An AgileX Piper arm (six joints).
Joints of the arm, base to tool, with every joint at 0 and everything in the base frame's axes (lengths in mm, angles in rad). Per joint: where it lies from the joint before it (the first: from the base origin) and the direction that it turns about. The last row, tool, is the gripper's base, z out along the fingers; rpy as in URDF.
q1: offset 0 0 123 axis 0 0 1
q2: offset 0 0 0 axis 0 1 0
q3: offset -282.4 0 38.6 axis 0 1 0
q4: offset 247.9 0 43.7 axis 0.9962 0 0.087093
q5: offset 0 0 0 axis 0 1 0
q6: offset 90.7 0 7.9 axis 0.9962 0 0.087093
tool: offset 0 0 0 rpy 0 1.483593 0
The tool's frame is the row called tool.
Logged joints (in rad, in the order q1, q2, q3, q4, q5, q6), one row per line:
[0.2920 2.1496 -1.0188 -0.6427 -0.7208 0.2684]
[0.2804 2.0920 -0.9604 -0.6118 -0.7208 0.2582]
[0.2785 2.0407 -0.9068 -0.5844 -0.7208 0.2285]
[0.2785 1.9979 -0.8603 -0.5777 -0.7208 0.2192]
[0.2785 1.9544 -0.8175 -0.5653 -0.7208 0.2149]
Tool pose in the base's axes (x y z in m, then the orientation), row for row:
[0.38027 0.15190 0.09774 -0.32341 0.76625 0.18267 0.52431]
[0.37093 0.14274 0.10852 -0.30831 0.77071 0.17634 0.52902]
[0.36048 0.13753 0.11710 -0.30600 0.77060 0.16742 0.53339]
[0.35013 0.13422 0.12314 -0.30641 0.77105 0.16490 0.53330]
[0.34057 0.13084 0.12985 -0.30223 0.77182 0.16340 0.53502]
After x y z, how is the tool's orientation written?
As a quaternion, x y z w.
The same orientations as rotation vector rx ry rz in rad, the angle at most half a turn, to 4 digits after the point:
[-0.7739 1.8337 0.4371]
[-0.7363 1.8407 0.4211]
[-0.7294 1.8370 0.3991]
[-0.7304 1.8381 0.3931]
[-0.7200 1.8386 0.3892]

